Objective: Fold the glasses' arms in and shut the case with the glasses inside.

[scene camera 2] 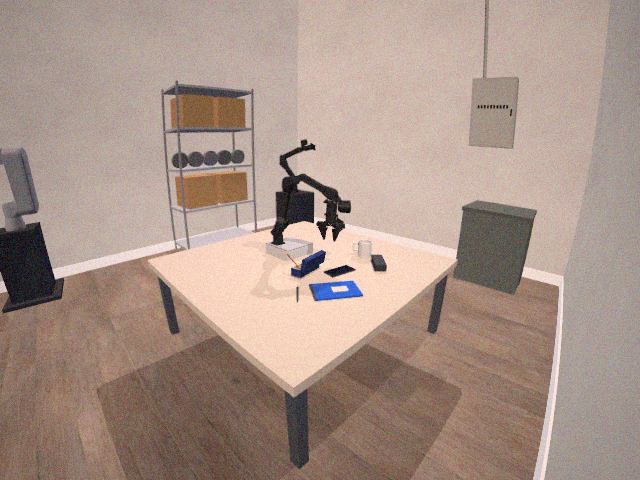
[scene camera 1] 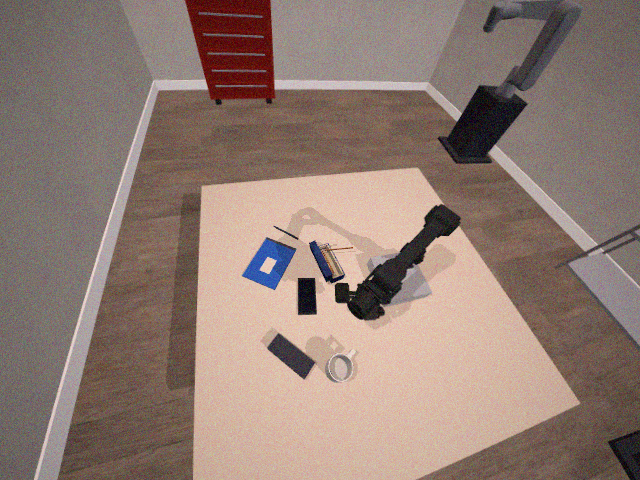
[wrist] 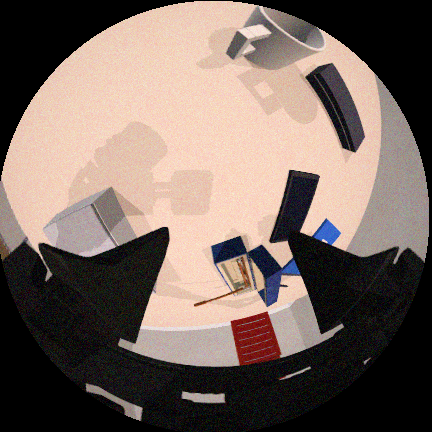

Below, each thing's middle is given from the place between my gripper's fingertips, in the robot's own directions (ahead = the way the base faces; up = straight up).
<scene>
The black phone (wrist: 300,187) lies 150 mm ahead of my hand, 70 mm to the right of it and 110 mm below it. From my hand the other things lie so: white mug (wrist: 266,45) 70 mm ahead, 200 mm to the left, 70 mm below; then dark flat box (wrist: 326,81) 230 mm ahead, 140 mm to the left, 100 mm below.
</scene>
